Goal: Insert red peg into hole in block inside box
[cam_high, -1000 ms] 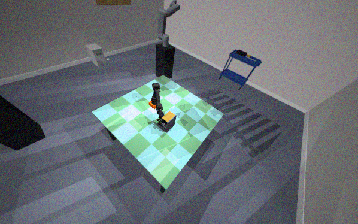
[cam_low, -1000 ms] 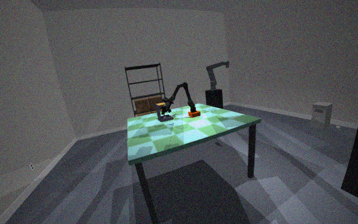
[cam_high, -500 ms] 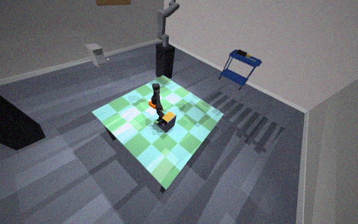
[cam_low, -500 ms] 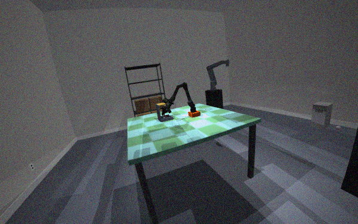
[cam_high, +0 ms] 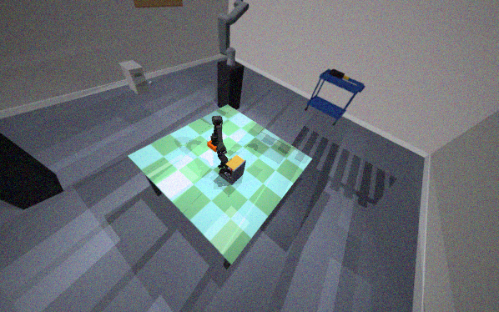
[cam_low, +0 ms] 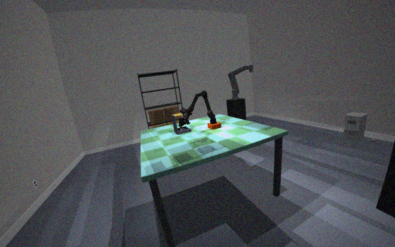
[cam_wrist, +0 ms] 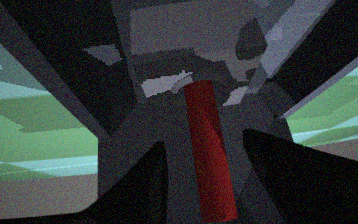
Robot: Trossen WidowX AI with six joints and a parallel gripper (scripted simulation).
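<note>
Right now my gripper tip is 2 cm past the red peg and 1 cm to the left of it. From my gripper tip the other things lie so: orange roof (15 cm above, 1 cm to the left).
</note>
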